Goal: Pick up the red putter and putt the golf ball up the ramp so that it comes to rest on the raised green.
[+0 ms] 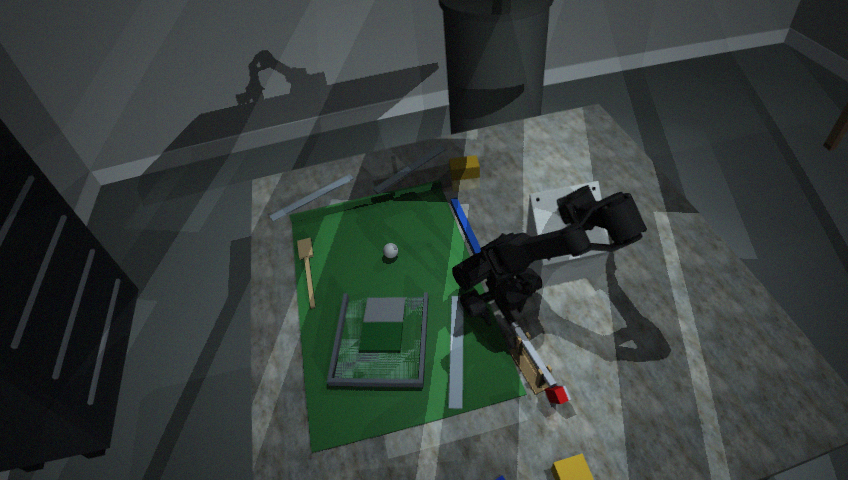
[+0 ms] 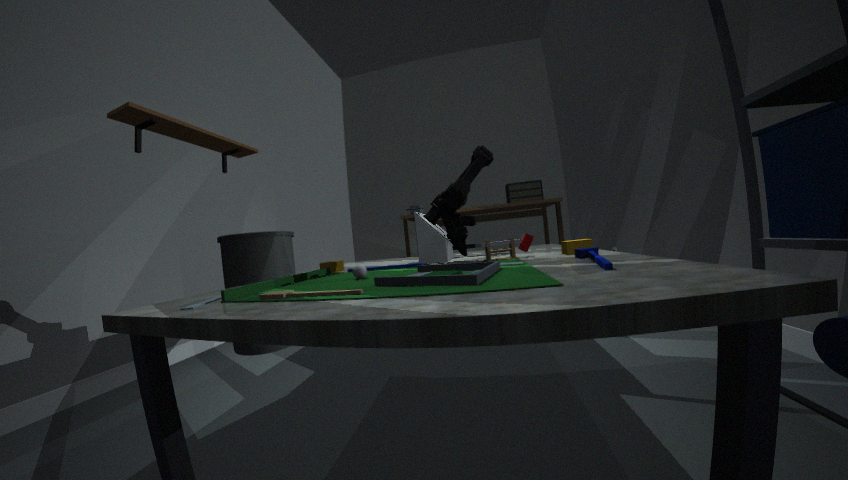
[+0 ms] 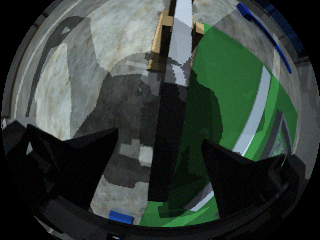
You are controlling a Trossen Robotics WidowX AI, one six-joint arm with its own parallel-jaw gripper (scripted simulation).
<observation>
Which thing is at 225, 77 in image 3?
A green mat.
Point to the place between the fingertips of the gripper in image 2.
At 464, 255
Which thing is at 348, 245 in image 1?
A green mat.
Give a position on a green mat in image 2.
At 522, 276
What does the gripper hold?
Nothing.
</observation>
